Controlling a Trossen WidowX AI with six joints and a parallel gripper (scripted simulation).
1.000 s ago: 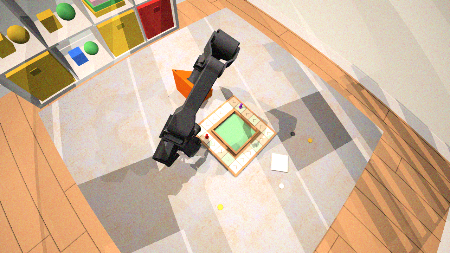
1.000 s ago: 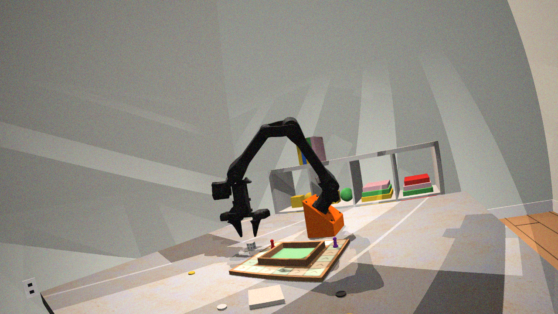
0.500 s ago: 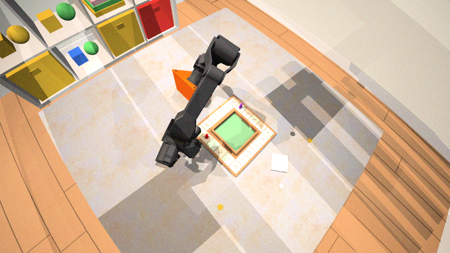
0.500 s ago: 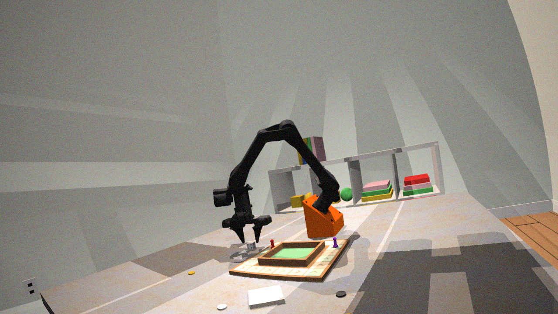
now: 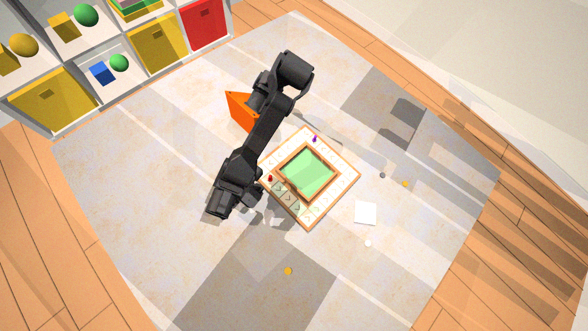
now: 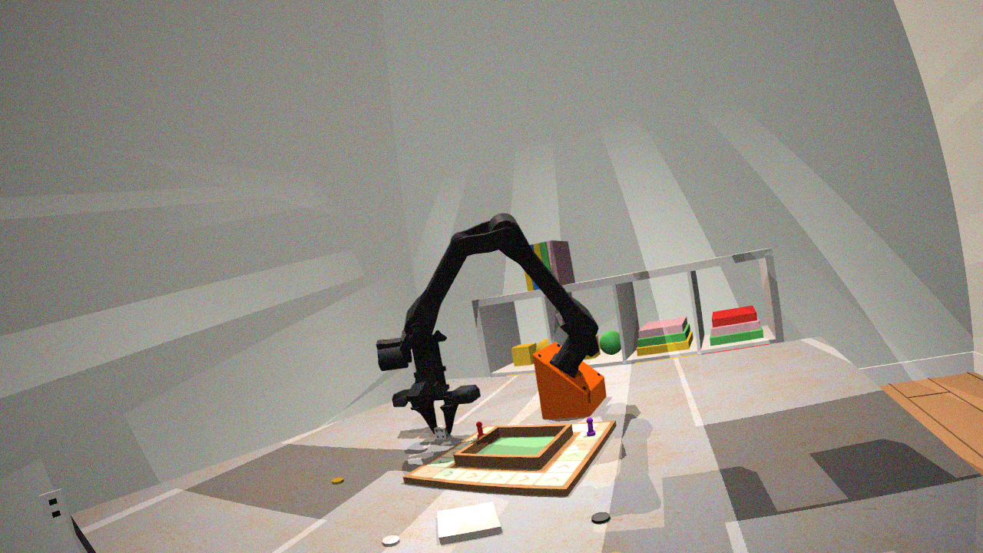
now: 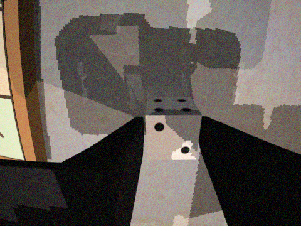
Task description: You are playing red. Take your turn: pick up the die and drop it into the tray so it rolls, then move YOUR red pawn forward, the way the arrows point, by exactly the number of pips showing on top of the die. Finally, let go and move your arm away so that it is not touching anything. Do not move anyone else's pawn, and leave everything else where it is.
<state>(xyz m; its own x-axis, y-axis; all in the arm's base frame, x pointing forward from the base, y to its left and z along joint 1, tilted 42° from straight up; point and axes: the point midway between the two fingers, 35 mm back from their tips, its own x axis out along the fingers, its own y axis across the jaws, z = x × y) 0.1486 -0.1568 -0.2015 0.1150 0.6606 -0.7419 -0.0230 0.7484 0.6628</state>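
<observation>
My gripper tip is now 4 cm short of the red pawn, 11 cm to the right of it and 2 cm below it. Round my gripper tip: white die: right at my gripper tip; purple pawn: 7 cm ahead, 33 cm to the left, 2 cm above; green tray: 12 cm ahead, 21 cm to the left.
</observation>
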